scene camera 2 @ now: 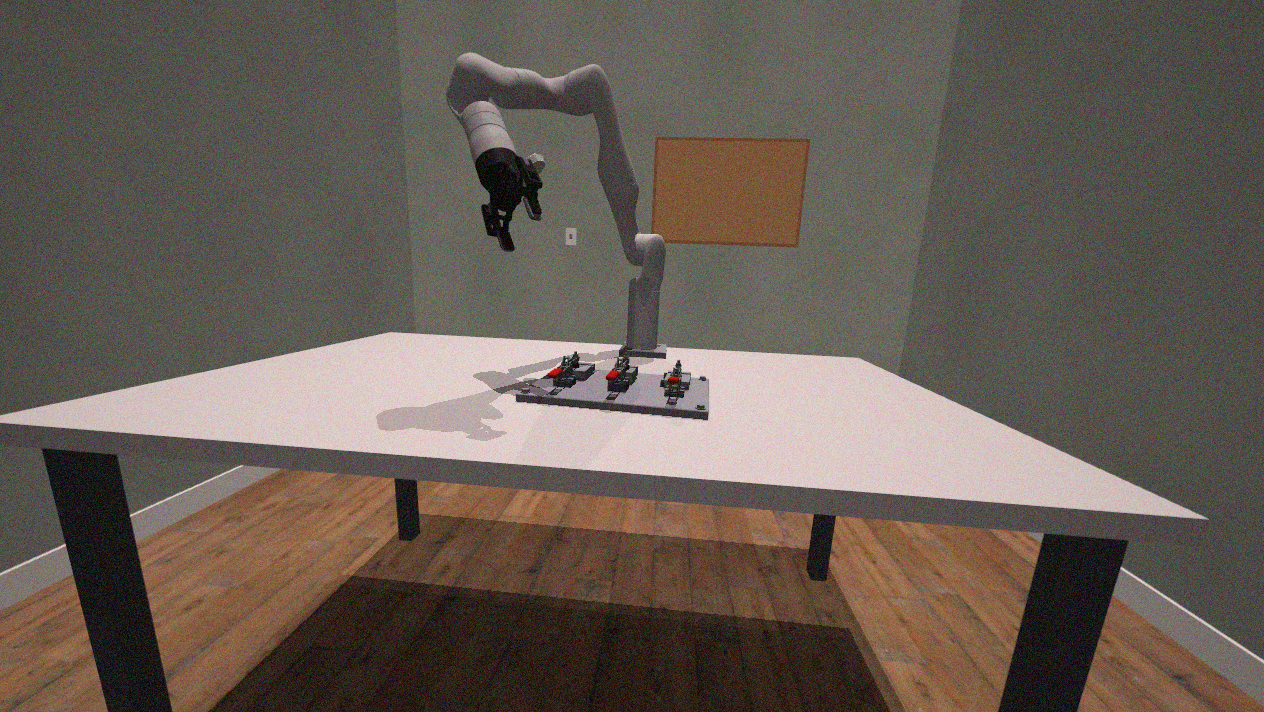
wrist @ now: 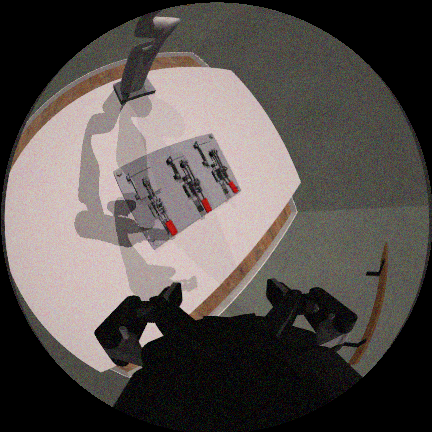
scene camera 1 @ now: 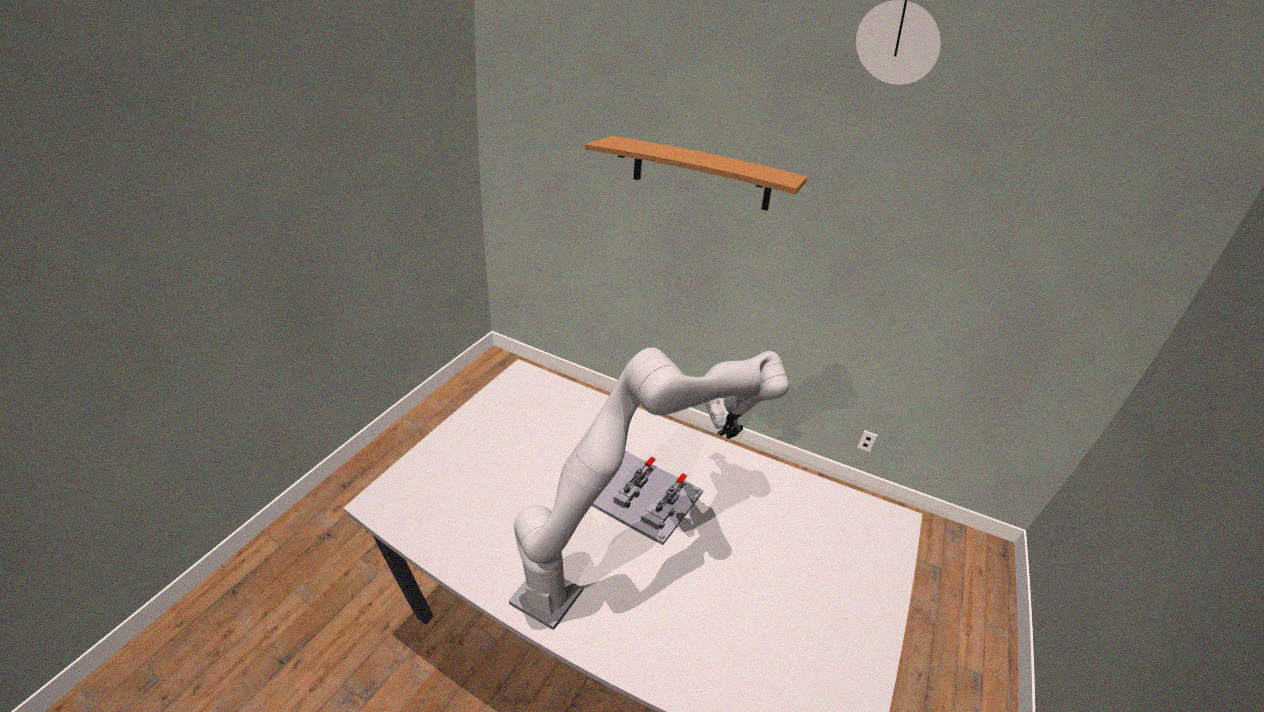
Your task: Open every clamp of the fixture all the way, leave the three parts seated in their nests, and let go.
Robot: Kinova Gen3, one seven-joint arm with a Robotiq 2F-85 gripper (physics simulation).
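Places are measured from the arm's base along level axes (x up, y right, z ahead), in centimetres.
Where they show: gripper, fingertip midpoint: (scene camera 2: 522, 235) (wrist: 224, 290); arm's base at its link origin: (scene camera 2: 641, 346) (wrist: 131, 85) (scene camera 1: 547, 596).
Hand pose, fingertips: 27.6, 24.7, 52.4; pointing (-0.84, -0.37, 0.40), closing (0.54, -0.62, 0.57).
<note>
Things, the pixels of their centre, and the offset from my fingertips, as dx, dy, dz. "spot": a spot on its surface instead. Level surfaces: height alone.
- grey fixture plate at the middle of its body: (scene camera 2: 621, 388) (wrist: 183, 179) (scene camera 1: 633, 490) -28.7, -17.8, -8.9
- left red handle at a spot on its surface: (scene camera 2: 555, 372) (wrist: 175, 229) (scene camera 1: 682, 474) spot: -23.9, -5.4, -1.7
- middle red handle at a spot on its surface: (scene camera 2: 612, 375) (wrist: 210, 209) (scene camera 1: 652, 456) spot: -23.4, -15.8, +1.4
- right red handle at the middle of its body: (scene camera 2: 674, 379) (wrist: 229, 181) -24.1, -27.1, +0.0
- white table at its surface level: dx -29.5
The grey fixture plate (scene camera 1: 658, 482) (scene camera 2: 641, 398) (wrist: 155, 162) lies on the table with three toggle clamps. In the wrist view, the left red handle (wrist: 171, 228) (scene camera 2: 555, 372) (scene camera 1: 681, 478), middle red handle (wrist: 206, 205) (scene camera 2: 612, 375) (scene camera 1: 650, 461) and right red handle (wrist: 233, 187) (scene camera 2: 674, 379) all lie low, pointing away from the robot base; the clamps look closed. The arm hides the third clamp in scene camera 1. Grey blocks show at the clamps' base-side ends; their exact seating is too small to tell. My gripper (scene camera 1: 730, 430) (scene camera 2: 521, 231) (wrist: 224, 290) is open and empty, high above the table, away from the clamps.
The robot base (scene camera 1: 545, 601) (scene camera 2: 643, 351) (wrist: 135, 93) stands on the white table (scene camera 1: 796, 566) (scene camera 2: 796, 442) (wrist: 50, 250), behind the plate in scene camera 2. A wooden shelf (scene camera 1: 694, 160) (wrist: 382, 290) is on the wall. The arm's shadow crosses part of the plate.
</note>
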